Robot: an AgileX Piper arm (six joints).
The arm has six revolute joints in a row. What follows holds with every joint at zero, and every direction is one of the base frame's.
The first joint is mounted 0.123 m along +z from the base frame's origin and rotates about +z.
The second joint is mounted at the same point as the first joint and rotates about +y.
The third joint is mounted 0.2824 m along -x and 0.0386 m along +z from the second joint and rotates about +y.
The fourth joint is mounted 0.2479 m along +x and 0.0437 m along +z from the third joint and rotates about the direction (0.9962, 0, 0.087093).
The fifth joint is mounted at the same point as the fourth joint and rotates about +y.
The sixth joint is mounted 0.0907 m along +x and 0.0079 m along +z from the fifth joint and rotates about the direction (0.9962, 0, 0.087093).
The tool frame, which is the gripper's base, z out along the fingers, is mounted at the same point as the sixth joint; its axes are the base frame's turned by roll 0, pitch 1.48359 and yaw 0 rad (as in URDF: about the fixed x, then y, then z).
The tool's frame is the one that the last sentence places.
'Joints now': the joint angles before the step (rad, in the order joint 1, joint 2, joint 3, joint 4, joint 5, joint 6). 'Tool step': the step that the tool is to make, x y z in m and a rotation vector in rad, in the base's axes. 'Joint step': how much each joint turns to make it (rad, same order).
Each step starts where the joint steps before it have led.
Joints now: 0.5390 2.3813 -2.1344 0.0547 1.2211 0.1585
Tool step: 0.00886 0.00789 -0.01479 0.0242 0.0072 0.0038
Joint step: 0.0000 0.0695 -0.0752 0.0264 0.0000 -0.0081
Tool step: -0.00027 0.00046 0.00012 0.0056 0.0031 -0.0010
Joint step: 0.0000 -0.0002 0.0000 0.0065 -0.0001 0.0000
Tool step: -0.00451 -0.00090 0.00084 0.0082 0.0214 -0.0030
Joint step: 0.0000 -0.0186 0.0327 0.0182 0.0000 0.0001
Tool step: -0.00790 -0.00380 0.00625 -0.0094 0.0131 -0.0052
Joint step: 0.0021 -0.0438 0.0590 -0.0027 0.0001 0.0079
